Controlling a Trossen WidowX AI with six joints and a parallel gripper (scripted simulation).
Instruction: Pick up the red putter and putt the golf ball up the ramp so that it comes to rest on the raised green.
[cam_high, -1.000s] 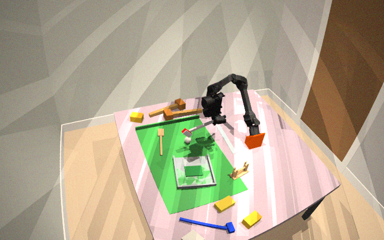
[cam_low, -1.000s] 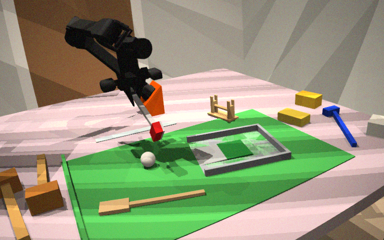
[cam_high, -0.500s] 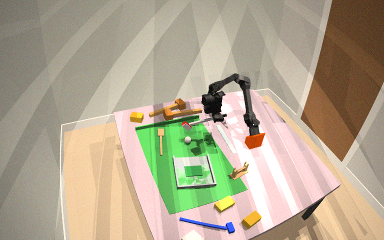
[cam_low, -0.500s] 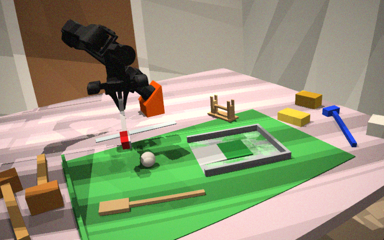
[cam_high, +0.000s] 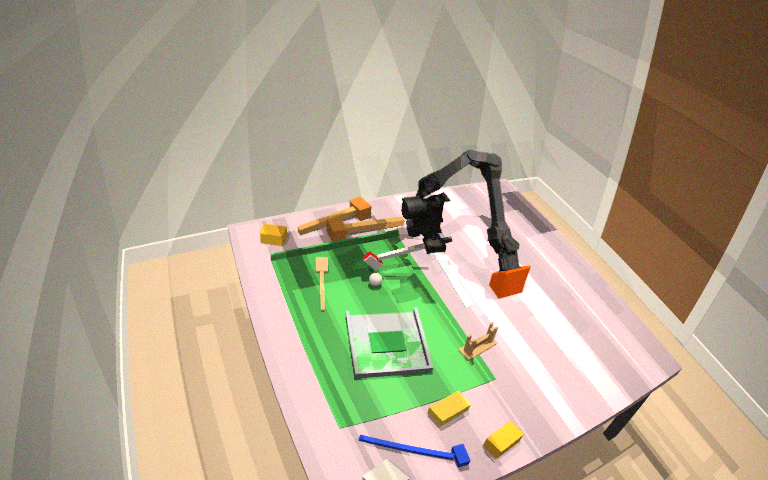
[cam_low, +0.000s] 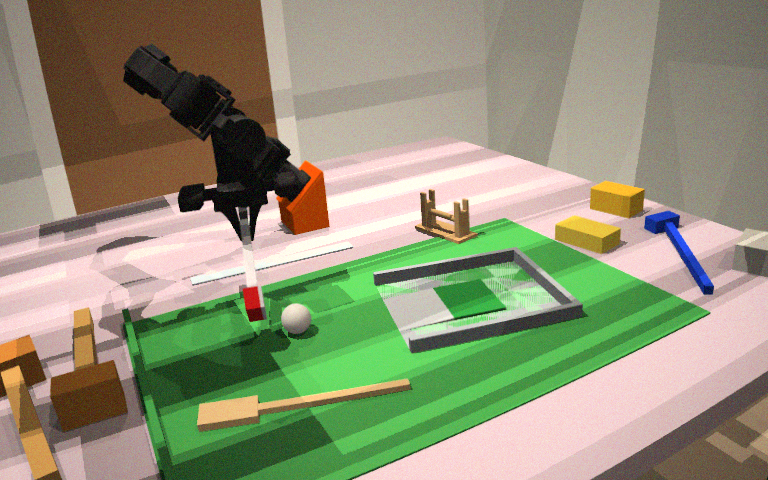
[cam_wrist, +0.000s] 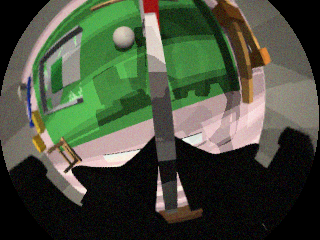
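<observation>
The red putter lies 7 cm ahead of my gripper tip, 1 cm to the right of it and 1 cm above it. From my gripper tip the other things lie so: white golf ball: 18 cm ahead, 6 cm below, 2 cm to the left; then blue hammer: 67 cm to the left, 28 cm ahead, 7 cm below; then wooden rack: 38 cm to the left, 5 cm below, 3 cm behind.
</observation>
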